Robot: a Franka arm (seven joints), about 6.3 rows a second.
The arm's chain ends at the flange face. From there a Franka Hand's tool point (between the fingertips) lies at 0.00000 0.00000 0.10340 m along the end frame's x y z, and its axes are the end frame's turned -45 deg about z.
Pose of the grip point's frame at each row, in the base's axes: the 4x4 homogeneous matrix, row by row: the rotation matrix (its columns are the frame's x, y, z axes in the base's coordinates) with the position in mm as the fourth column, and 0 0 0 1 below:
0.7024 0.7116 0.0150 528.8; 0.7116 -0.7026 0.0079 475.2; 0.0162 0.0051 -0.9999 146.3; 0 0 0 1
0.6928 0.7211 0.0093 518.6; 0.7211 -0.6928 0.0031 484.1; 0.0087 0.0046 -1.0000 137.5; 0 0 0 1
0.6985 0.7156 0.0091 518.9; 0.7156 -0.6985 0.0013 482.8; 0.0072 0.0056 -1.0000 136.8; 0 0 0 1
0.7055 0.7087 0.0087 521.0; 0.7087 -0.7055 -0.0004 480.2; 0.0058 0.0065 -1.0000 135.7; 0 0 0 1
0.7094 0.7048 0.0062 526.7; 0.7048 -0.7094 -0.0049 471.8; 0.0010 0.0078 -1.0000 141.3; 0 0 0 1
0.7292 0.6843 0.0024 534.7; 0.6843 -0.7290 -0.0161 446.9; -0.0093 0.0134 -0.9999 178.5; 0 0 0 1
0.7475 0.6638 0.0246 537.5; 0.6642 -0.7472 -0.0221 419.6; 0.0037 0.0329 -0.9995 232.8; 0 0 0 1
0.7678 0.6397 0.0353 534.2; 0.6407 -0.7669 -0.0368 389.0; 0.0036 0.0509 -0.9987 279.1; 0 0 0 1
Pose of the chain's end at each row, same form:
0.9998 0.0065 0.0150 527.2; 0.0064 -1.0000 0.0079 474.4; 0.0151 -0.0078 -0.9999 249.7; 0 0 0 1
0.9998 0.0200 0.0093 517.6; 0.0200 -0.9998 0.0031 483.8; 0.0094 -0.0029 -1.0000 240.9; 0 0 0 1
0.9999 0.0121 0.0091 518.0; 0.0121 -0.9999 0.0013 482.7; 0.0091 -0.0011 -1.0000 240.2; 0 0 0 1
1.0000 0.0023 0.0087 520.1; 0.0023 -1.0000 -0.0004 480.2; 0.0087 0.0005 -1.0000 239.1; 0 0 0 1
1.0000 -0.0033 0.0062 526.1; -0.0033 -1.0000 -0.0049 472.3; 0.0062 0.0048 -1.0000 244.7; 0 0 0 1
0.9995 -0.0317 0.0024 534.5; -0.0316 -0.9994 -0.0161 448.6; 0.0029 0.0161 -0.9999 281.9; 0 0 0 1
0.9979 -0.0592 0.0246 535.0; -0.0587 -0.9980 -0.0221 421.9; 0.0259 0.0206 -0.9995 336.1; 0 0 0 1
0.9953 -0.0906 0.0353 530.5; -0.0892 -0.9953 -0.0368 392.8; 0.0385 0.0334 -0.9987 382.4; 0 0 0 1

